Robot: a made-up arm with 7 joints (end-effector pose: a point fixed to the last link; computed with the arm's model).
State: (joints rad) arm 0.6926 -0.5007 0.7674 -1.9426 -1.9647 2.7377 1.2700
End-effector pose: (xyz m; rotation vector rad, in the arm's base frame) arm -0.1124 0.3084 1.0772 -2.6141 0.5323 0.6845
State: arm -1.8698 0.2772 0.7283 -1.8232 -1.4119 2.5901 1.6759
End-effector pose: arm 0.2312 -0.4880 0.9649 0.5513 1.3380 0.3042
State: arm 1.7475 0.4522 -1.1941 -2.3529 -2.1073 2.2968 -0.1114
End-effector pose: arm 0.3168 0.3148 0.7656 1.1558 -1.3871 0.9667
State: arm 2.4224 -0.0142 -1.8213 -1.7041 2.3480 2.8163 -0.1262
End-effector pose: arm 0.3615 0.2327 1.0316 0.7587 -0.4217 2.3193
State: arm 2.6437 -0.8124 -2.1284 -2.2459 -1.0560 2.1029 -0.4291
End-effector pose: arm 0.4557 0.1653 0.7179 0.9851 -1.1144 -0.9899
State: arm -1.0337 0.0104 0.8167 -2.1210 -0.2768 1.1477 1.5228
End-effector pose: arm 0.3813 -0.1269 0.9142 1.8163 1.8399 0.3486
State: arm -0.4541 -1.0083 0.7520 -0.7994 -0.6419 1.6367 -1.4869
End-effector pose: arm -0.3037 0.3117 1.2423 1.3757 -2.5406 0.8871
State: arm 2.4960 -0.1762 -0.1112 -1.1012 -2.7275 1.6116 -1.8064
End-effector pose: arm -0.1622 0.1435 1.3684 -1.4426 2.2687 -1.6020
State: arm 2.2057 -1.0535 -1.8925 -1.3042 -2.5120 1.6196 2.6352
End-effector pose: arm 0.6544 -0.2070 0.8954 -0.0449 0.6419 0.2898
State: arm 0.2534 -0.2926 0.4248 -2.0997 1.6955 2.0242 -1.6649
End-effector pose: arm 0.2824 0.2217 1.0114 1.9298 0.0597 -2.1981
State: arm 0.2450 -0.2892 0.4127 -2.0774 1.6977 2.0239 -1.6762
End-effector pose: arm 0.2888 0.2176 1.0187 1.9729 0.0623 -2.1932
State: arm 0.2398 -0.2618 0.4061 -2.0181 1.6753 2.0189 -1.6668
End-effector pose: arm 0.3015 0.2194 1.0317 2.0022 0.0758 -2.1722
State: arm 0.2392 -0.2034 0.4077 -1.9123 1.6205 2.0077 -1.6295
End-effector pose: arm 0.3219 0.2281 1.0508 2.0114 0.0993 -2.1329
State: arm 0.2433 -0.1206 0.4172 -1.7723 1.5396 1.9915 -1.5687
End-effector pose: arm 0.3475 0.2414 1.0722 2.0029 0.1233 -2.0838
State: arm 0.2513 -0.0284 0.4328 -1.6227 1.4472 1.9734 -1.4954
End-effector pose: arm 0.3736 0.2558 1.0910 1.9828 0.1386 -2.0374
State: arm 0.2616 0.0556 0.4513 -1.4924 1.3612 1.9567 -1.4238
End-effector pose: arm 0.3954 0.2688 1.1034 1.9558 0.1434 -2.0041
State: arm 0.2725 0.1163 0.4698 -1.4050 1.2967 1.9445 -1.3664
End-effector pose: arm 0.4089 0.2798 1.1087 1.9234 0.1429 -1.9865
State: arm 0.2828 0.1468 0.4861 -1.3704 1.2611 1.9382 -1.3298
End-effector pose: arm 0.4125 0.2892 1.1079 1.8857 0.1437 -1.9809
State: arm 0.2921 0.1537 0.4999 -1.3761 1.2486 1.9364 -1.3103
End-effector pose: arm 0.4086 0.2975 1.1034 1.8445 0.1473 -1.9814
